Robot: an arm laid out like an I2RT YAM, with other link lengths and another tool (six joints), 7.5 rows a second.
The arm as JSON. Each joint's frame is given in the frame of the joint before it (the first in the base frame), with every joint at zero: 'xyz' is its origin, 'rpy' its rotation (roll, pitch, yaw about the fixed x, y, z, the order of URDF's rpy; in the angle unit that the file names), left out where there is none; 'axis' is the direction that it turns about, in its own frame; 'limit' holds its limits. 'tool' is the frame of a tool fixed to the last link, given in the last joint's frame.
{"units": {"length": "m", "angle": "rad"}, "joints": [
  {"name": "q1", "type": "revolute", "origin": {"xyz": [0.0, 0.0, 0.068]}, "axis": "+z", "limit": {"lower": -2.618, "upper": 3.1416}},
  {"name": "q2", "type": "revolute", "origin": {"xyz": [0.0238, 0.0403, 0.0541]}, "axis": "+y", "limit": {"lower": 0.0, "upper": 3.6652}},
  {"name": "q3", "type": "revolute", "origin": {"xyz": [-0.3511, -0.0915, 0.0]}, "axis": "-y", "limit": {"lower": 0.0, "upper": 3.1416}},
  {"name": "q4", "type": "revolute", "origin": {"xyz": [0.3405, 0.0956, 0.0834]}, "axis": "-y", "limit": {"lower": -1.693, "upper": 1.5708}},
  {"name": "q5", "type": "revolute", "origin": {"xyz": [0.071, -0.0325, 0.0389]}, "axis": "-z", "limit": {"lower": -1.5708, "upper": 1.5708}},
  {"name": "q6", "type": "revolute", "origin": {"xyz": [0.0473, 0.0, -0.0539]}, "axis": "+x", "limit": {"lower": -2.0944, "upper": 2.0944}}
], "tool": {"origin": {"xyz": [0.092, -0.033, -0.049], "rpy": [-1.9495, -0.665, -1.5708]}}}
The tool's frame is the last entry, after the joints.
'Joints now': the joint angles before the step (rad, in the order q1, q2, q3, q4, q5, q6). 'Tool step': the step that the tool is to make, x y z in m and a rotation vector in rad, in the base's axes. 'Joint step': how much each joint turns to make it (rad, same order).
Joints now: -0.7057, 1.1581, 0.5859, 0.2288, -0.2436, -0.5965
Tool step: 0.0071, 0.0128, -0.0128, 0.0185, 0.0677, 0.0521
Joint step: 0.0352, 0.0170, 0.0079, -0.0632, -0.0051, -0.0339
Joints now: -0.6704, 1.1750, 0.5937, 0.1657, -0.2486, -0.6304
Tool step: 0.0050, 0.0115, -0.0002, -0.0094, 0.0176, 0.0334
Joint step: 0.0338, -0.0092, -0.0018, -0.0198, 0.0078, -0.0169
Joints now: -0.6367, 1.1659, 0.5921, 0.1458, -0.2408, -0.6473
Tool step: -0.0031, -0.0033, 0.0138, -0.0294, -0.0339, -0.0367
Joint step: 0.0018, -0.0246, 0.0014, 0.0214, 0.0368, 0.0122
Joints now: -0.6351, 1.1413, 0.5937, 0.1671, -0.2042, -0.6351
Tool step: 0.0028, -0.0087, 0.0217, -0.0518, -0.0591, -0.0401
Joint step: 0.0014, -0.0061, 0.0152, 0.0584, 0.0414, 0.0077
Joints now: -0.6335, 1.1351, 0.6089, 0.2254, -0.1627, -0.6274
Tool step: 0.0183, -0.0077, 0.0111, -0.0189, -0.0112, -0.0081
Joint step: 0.0212, 0.0567, 0.0535, 0.0233, 0.0306, 0.0000
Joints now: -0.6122, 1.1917, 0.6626, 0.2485, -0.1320, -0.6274
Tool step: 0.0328, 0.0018, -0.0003, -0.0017, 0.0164, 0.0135
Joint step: 0.0598, 0.0920, 0.0658, 0.0138, 0.0473, 0.0031
